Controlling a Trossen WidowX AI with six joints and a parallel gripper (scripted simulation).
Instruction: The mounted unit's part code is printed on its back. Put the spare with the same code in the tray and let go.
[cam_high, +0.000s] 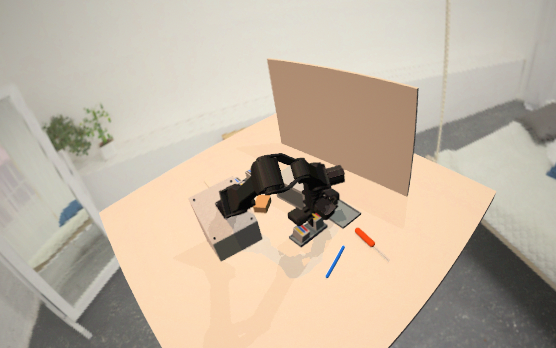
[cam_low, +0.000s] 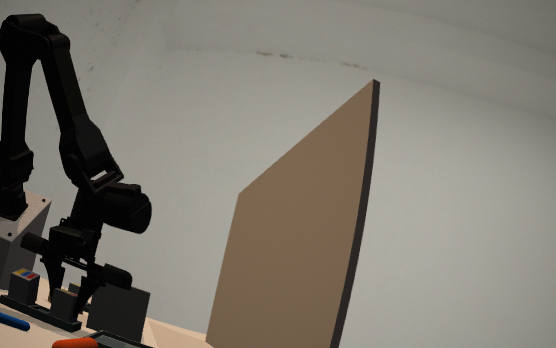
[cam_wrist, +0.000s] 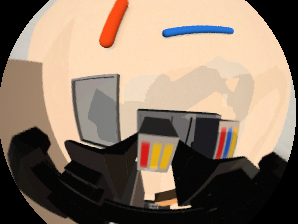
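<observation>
Now: gripper tip 110 mm short of the flat grey tray, 20 mm above it and 10 mm to the left of it. Round my gripper tip: brown block 230 mm to the left, 70 mm behind, 10 mm below; mounted unit 170 mm to the left, 60 mm ahead, 30 mm above; blue pen 160 mm to the right, 60 mm behind, 10 mm below.
</observation>
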